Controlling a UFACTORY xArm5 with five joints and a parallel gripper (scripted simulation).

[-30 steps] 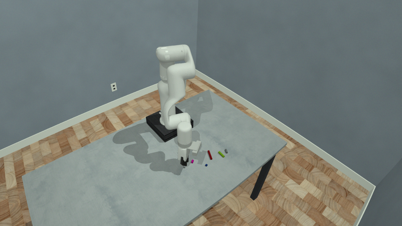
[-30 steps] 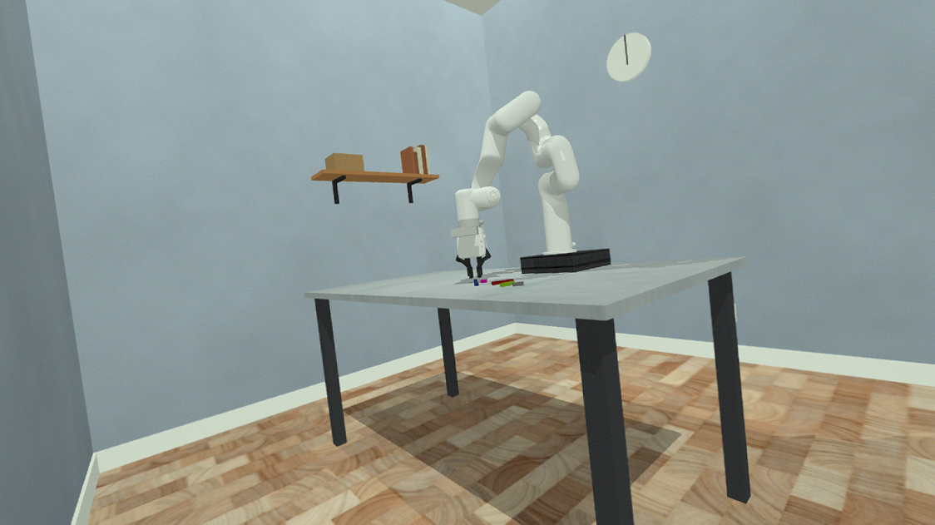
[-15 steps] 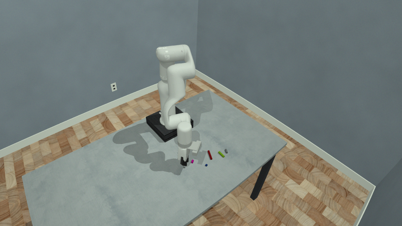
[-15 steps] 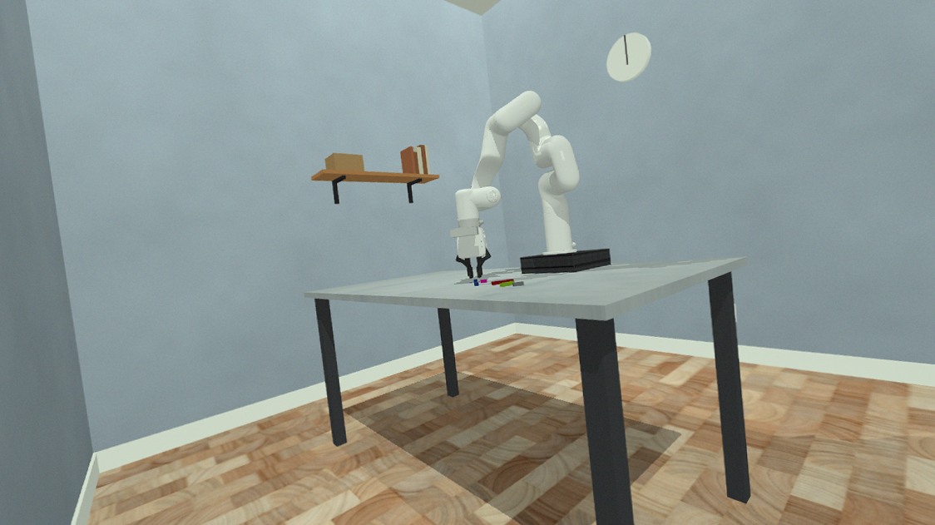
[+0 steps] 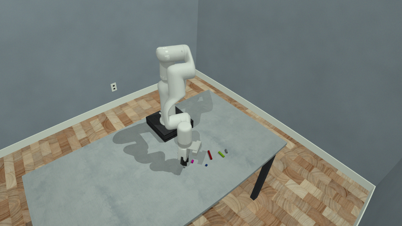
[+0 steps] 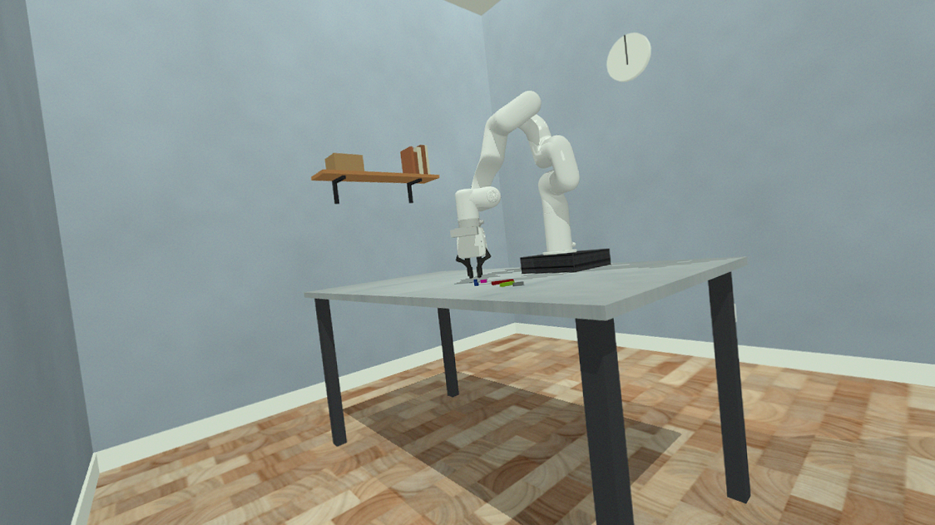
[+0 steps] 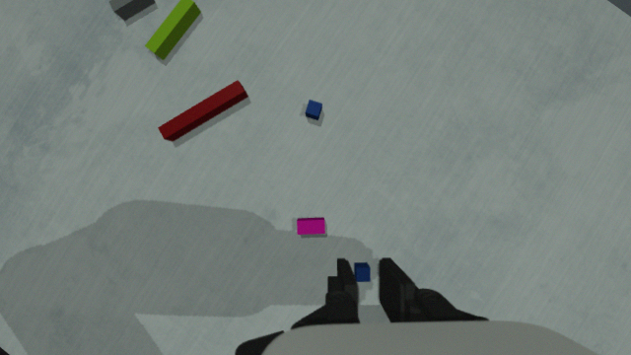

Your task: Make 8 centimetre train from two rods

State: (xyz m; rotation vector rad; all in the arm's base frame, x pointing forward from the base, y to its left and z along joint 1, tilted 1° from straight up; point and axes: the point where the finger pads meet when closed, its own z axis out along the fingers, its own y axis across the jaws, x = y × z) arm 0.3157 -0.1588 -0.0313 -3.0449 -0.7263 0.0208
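Right now my hand is 20 mm short of the magenta rod, 50 mm to the right of it and 30 mm above it. Round my hand: lime rod: 100 mm ahead, 210 mm to the left, 30 mm below; grey rod: 110 mm ahead, 260 mm to the left, 30 mm below; red rod: 60 mm ahead, 160 mm to the left, 30 mm below.
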